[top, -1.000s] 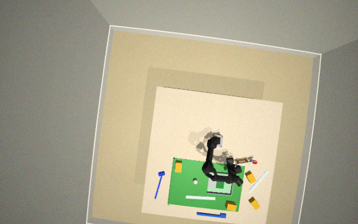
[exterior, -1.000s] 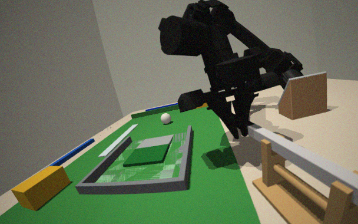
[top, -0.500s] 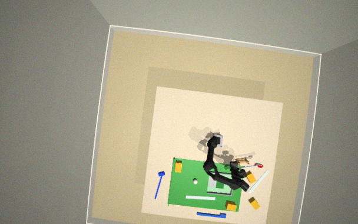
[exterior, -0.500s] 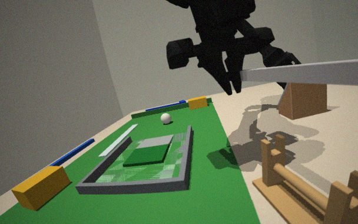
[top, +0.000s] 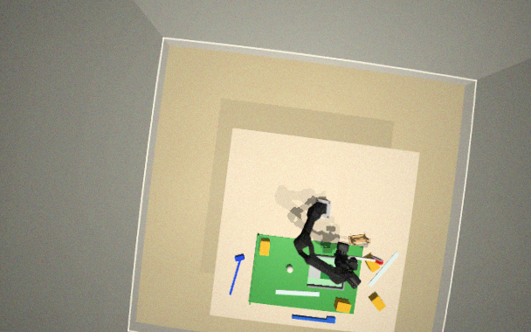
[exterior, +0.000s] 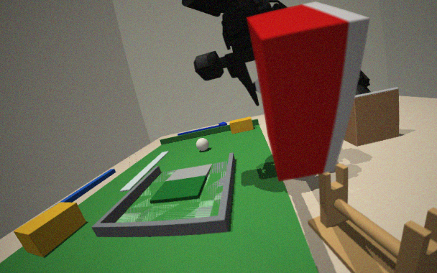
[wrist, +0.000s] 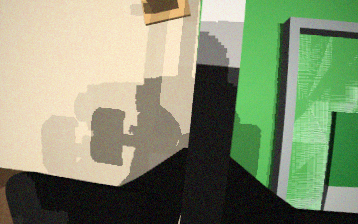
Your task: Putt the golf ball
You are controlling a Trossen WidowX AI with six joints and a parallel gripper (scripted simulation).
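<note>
Right now the red-headed putter is 110 mm to the left of my gripper tip, 30 mm above it and 10 mm ahead of it. Round my gripper tip: green mat: 220 mm ahead, 160 mm to the right, 140 mm below; then wooden rack: 180 mm to the left, 110 mm below, 50 mm behind; then grey frame: 190 mm ahead, 130 mm below.
</note>
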